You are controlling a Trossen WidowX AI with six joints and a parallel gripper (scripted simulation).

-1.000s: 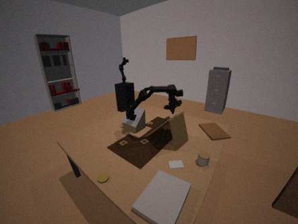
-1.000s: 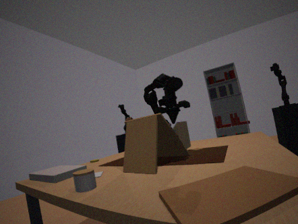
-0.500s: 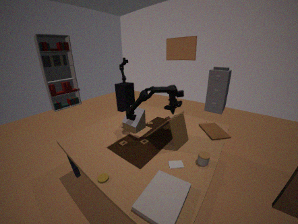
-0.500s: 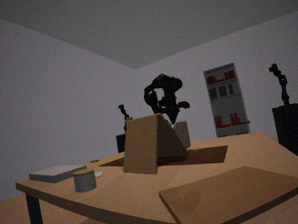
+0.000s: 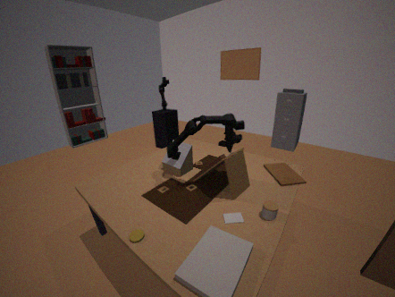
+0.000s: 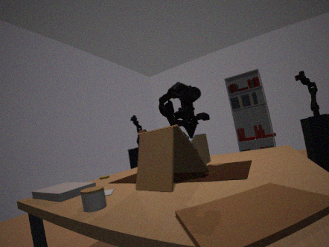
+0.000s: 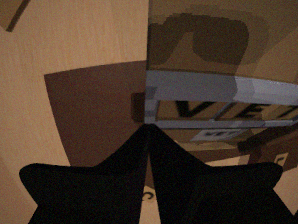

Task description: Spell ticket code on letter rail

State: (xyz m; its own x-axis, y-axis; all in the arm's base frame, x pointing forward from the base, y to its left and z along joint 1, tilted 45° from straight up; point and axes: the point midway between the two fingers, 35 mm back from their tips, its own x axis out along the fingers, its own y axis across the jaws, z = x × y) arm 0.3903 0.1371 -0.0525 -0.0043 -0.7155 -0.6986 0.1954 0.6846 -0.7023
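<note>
Now: gripper tip 40 mm to the left of the tile marked v, 20 mm above it and 10 mm short of it. The rest, counted from my gripper tip: tile marked e 100 mm to the right, 20 mm below, 10 mm behind; white ticket 100 mm to the right, 90 mm below, 70 mm behind; tile marked t 150 mm to the right, 20 mm below, 20 mm behind.
</note>
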